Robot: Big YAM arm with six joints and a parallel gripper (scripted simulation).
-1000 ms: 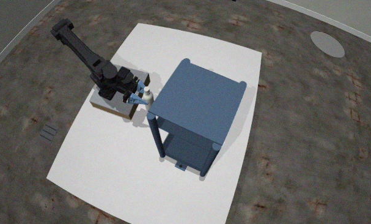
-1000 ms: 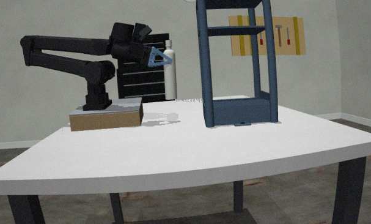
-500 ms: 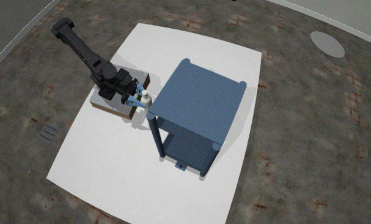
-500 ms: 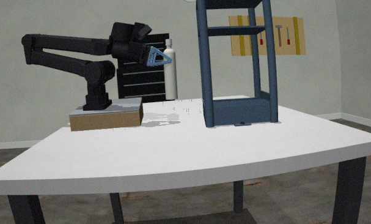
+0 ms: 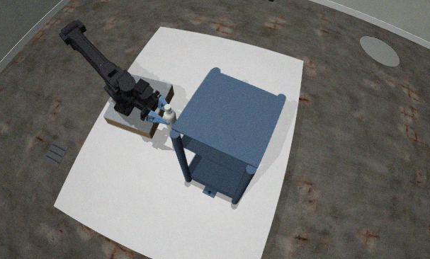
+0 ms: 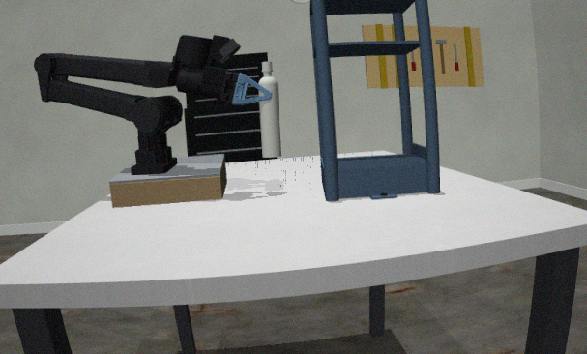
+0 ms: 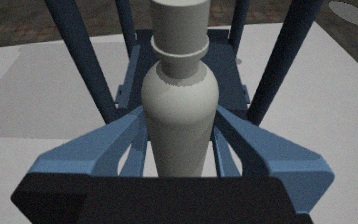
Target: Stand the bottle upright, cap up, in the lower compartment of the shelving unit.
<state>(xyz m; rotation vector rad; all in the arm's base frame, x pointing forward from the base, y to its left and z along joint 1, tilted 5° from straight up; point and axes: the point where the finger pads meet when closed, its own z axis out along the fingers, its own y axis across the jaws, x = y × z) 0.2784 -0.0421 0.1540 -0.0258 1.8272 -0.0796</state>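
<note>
The blue shelving unit lies 22 cm ahead of my hand, 1 cm to the right of it and 1 cm below it.
</note>
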